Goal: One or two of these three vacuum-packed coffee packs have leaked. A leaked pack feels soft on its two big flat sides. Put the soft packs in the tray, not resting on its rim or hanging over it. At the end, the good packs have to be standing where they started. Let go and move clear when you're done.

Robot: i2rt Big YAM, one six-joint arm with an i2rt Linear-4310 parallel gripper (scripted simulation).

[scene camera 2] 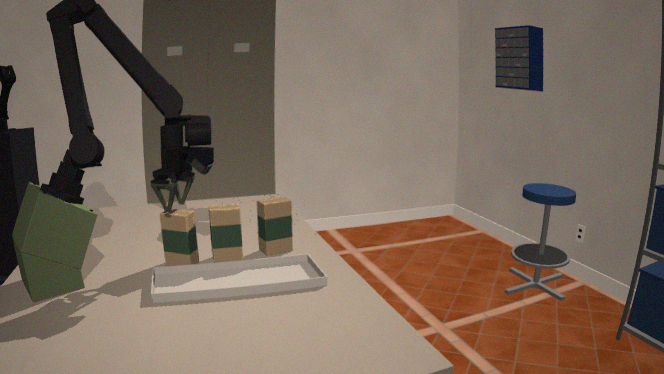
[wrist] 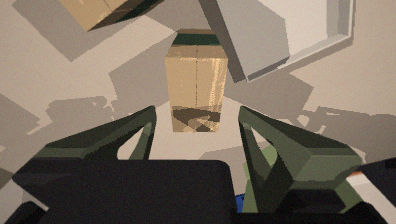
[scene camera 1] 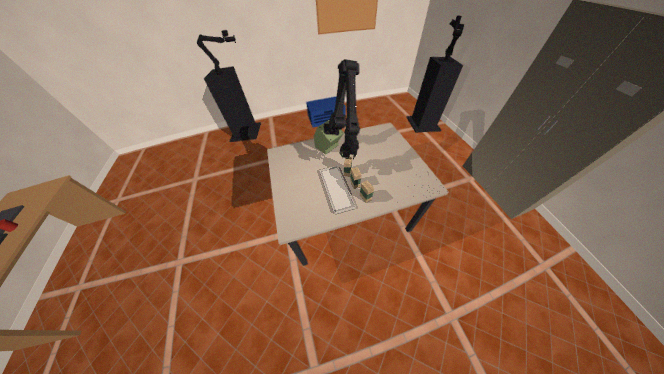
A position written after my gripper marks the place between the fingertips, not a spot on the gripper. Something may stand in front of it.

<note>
In view: my gripper point(scene camera 2: 175, 208) and a shallow white tray point(scene camera 2: 209, 278).
The shallow white tray also shows in scene camera 1 point(scene camera 1: 338, 193). My gripper shows as well in the wrist view point(wrist: 197, 111).
</note>
